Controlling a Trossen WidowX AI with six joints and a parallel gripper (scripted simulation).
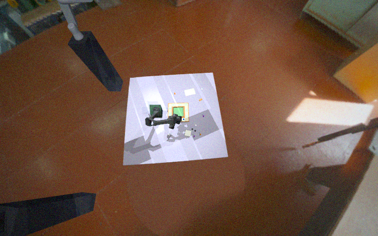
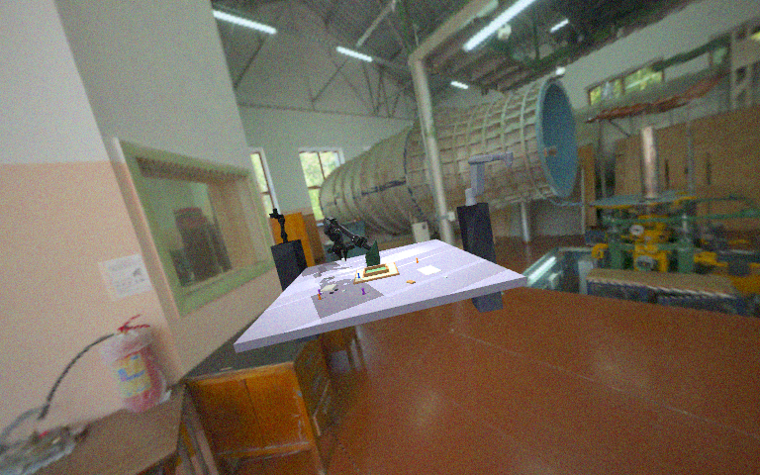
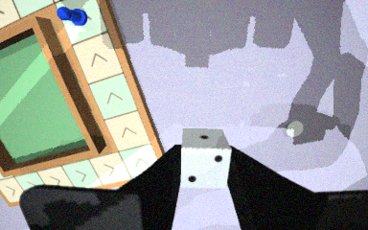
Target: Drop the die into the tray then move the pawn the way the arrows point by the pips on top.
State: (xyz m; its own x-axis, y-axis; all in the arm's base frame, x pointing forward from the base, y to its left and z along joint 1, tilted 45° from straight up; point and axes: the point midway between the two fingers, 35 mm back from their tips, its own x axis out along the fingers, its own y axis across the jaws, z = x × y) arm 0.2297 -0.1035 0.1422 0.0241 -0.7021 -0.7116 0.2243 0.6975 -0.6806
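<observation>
The blue pawn lies 110 mm ahead of my gripper tip, 100 mm to the left of it and 90 mm below it. Also, from my gripper tip: white die (right at my gripper tip).
</observation>
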